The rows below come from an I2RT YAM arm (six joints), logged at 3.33 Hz.
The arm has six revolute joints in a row. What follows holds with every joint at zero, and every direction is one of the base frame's.
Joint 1 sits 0.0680 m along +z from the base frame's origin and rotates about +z.
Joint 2 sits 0.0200 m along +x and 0.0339 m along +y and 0.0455 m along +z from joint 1 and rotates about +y.
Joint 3 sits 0.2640 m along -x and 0.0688 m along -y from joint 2 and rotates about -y.
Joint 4 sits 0.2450 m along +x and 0.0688 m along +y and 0.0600 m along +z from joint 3 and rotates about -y.
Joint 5 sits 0.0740 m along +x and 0.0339 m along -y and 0.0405 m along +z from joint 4 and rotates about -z.
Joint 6 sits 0.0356 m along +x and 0.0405 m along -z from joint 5 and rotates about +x.
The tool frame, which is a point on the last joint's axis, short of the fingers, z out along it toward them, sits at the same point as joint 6; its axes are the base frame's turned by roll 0.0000, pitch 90.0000 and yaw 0.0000 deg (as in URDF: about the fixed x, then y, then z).
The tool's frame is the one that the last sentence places.
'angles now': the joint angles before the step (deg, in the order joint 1, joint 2, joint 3, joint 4, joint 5, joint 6). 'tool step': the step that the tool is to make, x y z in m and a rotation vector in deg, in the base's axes. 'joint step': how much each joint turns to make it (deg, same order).
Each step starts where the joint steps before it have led.
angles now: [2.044, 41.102, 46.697, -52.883, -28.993, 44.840]
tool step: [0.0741, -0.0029, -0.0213, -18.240, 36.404, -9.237]
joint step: [1.562, 31.517, 15.594, -20.666, 19.058, 3.091]
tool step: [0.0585, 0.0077, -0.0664, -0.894, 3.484, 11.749]
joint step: [0.871, 16.942, -0.891, 12.370, 0.001, -11.062]
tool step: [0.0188, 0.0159, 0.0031, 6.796, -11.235, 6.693]
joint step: [2.156, 0.005, 0.014, 10.940, -6.120, -4.008]
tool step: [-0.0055, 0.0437, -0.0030, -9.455, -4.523, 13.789]
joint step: [9.899, 0.562, -0.010, 1.885, 9.092, -6.100]
